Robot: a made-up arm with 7 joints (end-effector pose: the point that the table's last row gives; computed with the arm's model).
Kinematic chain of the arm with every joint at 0, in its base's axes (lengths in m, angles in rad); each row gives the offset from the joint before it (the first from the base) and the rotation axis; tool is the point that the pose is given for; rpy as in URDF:
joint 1: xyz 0 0 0.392 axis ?
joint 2: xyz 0 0 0 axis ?
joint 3: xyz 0 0 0.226 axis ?
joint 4: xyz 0.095 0 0 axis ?
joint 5: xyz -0.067 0 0.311 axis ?
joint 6: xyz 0 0 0 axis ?
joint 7: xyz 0.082 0 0 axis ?
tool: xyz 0 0 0 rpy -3.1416 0 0
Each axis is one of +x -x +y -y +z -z.
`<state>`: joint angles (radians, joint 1 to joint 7).
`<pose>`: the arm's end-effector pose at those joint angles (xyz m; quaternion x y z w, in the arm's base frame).
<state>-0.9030 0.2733 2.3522 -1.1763 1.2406 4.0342 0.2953</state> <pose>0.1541 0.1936 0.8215 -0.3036 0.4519 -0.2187 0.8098</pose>
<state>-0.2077 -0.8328 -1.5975 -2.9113 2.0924 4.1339 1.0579</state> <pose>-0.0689 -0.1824 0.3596 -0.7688 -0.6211 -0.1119 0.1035</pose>
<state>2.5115 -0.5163 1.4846 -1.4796 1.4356 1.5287 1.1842</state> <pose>-0.1779 -0.4628 0.6960 0.0862 0.8925 -0.2514 0.3643</pose>
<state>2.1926 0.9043 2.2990 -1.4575 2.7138 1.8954 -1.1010</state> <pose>-0.3268 -0.1667 0.8282 0.0762 -0.2132 -0.9726 0.0531</pose>
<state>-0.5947 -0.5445 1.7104 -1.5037 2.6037 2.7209 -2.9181</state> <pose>0.1219 0.4483 0.5955 -0.2352 -0.5954 -0.7317 0.2342</pose>
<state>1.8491 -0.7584 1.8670 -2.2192 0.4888 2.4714 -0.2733</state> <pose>-0.3889 -0.2662 0.3968 0.2775 -0.9375 -0.1858 0.0983</pose>
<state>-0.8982 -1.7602 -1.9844 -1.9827 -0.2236 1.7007 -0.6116</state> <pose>-0.4114 -0.1985 0.1762 -0.4149 0.5343 -0.6907 0.2555</pose>
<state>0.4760 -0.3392 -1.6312 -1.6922 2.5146 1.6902 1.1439</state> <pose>0.1249 -0.4874 0.6038 0.0523 0.1822 0.0172 0.9817</pose>
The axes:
joint 1: +z
joint 2: +y
joint 3: +z
joint 4: -y
joint 5: +z
joint 6: -y
joint 7: -z

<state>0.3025 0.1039 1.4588 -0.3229 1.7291 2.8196 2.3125</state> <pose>0.1023 0.1791 0.9422 -0.1533 0.0813 0.9639 0.2018</pose>
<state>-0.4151 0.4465 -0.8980 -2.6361 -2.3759 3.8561 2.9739</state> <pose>0.0907 -0.2151 0.3237 -0.5891 0.7902 0.1200 0.1187</pose>
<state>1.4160 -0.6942 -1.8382 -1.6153 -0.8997 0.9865 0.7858</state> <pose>0.4007 -0.3474 0.4803 0.7667 -0.5048 -0.3483 0.1897</pose>
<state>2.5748 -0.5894 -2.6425 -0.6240 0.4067 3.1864 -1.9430</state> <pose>0.3964 -0.1957 0.7700 0.4798 0.2438 0.6108 0.5808</pose>
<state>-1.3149 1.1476 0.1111 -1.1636 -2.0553 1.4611 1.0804</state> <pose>0.1855 -0.5532 0.1876 0.4511 -0.3660 -0.2724 0.7670</pose>
